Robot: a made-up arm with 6 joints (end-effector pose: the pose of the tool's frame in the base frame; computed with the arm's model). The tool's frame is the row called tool.
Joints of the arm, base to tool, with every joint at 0 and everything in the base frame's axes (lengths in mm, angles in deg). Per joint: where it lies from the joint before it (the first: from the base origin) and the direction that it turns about. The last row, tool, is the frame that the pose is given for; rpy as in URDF.
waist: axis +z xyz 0 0 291.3
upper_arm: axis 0 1 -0.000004 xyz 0 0 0
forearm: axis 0 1 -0.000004 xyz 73.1 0 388.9
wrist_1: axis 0 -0.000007 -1 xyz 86.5 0 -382.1
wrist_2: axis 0 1 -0.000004 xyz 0 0 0
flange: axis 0 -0.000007 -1 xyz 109.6 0 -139.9
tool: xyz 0 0 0 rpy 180 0 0
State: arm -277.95 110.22 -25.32 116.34 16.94 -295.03
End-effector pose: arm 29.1 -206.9 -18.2 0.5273 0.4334 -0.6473 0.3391
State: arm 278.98 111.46 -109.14 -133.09 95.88 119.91
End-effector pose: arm -29.7 -515.9 -403.1 0.7305 0.5704 -0.3704 -0.0611
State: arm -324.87 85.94 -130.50 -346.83 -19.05 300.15
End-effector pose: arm 750.8 486.7 67.6 0.0873 0.6529 0.5468 0.5168
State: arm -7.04 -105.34 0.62 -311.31 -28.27 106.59
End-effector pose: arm -20.1 -120.7 561.7 0.8026 0.0721 0.4814 -0.3448
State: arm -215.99 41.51 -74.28 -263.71 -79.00 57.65
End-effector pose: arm -339.4 440.9 318.2 0.5975 -0.7417 0.2435 -0.1834
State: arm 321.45 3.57 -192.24 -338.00 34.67 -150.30
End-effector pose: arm -66.9 48.2 1213.5 0.9673 0.0656 0.2223 0.1030
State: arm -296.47 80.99 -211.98 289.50 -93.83 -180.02
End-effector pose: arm 115.1 510.9 551.4 0.7387 -0.3011 -0.5527 0.2410
